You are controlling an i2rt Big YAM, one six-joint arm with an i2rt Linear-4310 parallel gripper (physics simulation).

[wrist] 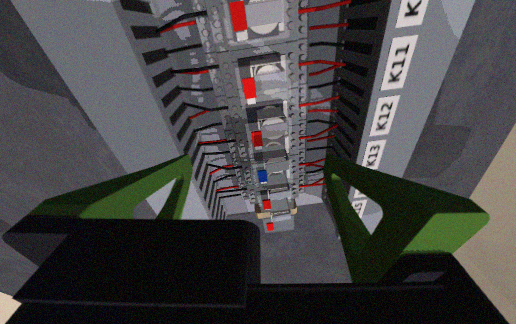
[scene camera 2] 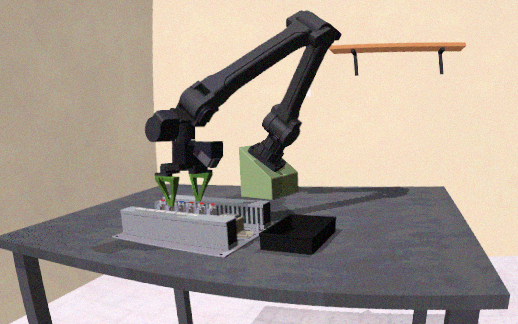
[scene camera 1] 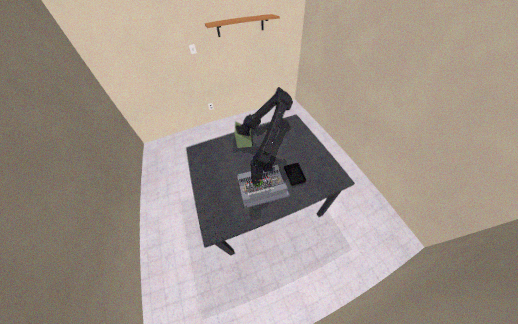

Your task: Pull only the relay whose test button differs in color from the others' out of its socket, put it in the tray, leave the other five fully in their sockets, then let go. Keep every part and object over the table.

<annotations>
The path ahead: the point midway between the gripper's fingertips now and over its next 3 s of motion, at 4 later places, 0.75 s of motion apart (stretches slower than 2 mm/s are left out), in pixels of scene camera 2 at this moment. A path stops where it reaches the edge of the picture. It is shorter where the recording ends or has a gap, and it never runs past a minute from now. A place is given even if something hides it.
My gripper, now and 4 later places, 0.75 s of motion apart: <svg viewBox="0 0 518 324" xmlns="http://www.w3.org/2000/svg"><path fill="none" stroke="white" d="M185 203L184 211L184 209L184 181L184 168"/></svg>
</annotations>
